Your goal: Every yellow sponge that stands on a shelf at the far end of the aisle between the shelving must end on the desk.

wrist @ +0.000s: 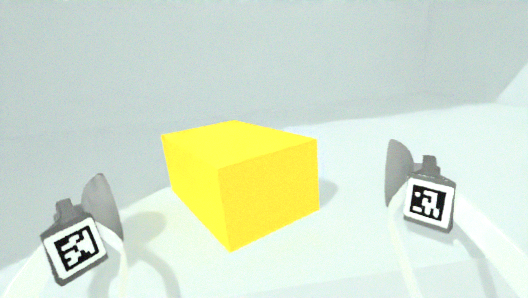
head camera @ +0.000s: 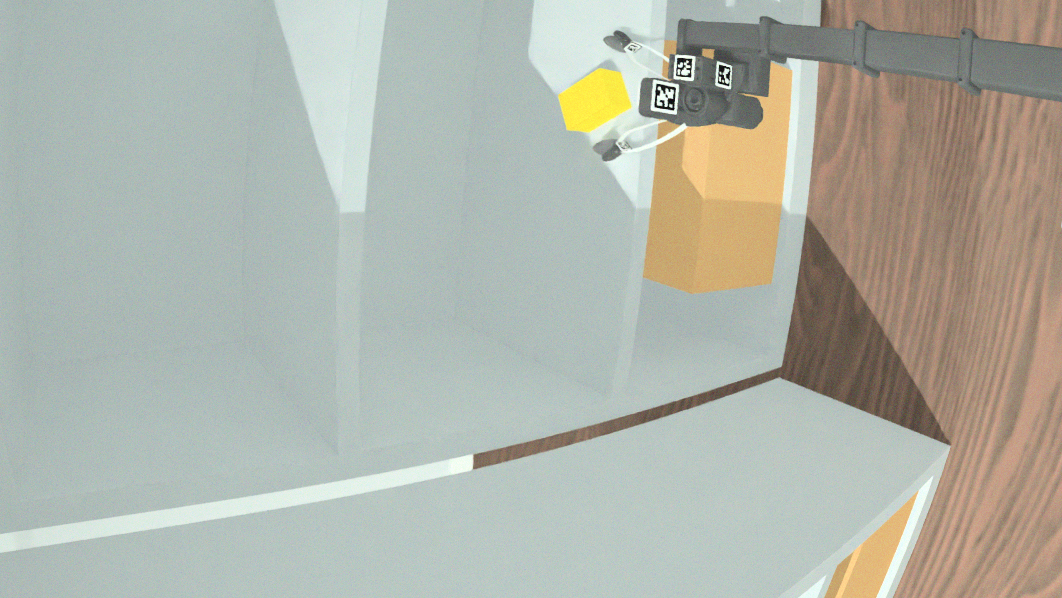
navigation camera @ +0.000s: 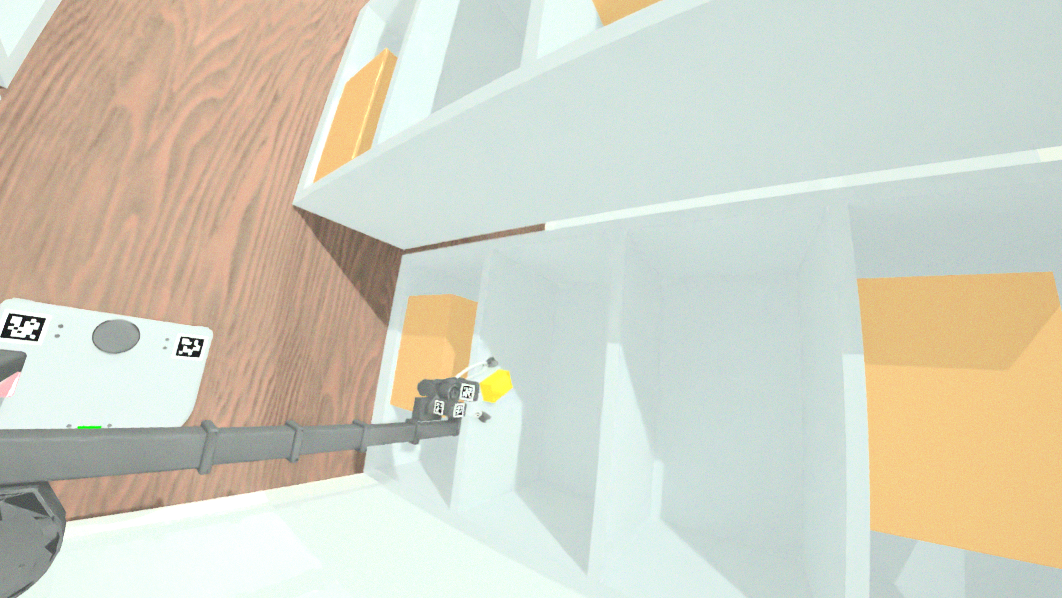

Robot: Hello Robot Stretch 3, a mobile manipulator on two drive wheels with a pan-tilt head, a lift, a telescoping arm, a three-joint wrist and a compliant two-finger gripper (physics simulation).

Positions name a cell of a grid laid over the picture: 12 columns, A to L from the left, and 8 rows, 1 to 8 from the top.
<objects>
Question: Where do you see my gripper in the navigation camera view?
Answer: At F6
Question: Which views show my gripper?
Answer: The wrist view, the head camera view and the navigation camera view: all of them.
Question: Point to a shelving unit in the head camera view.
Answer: C4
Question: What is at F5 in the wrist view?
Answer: A yellow sponge.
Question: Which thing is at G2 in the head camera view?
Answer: A yellow sponge.
</objects>
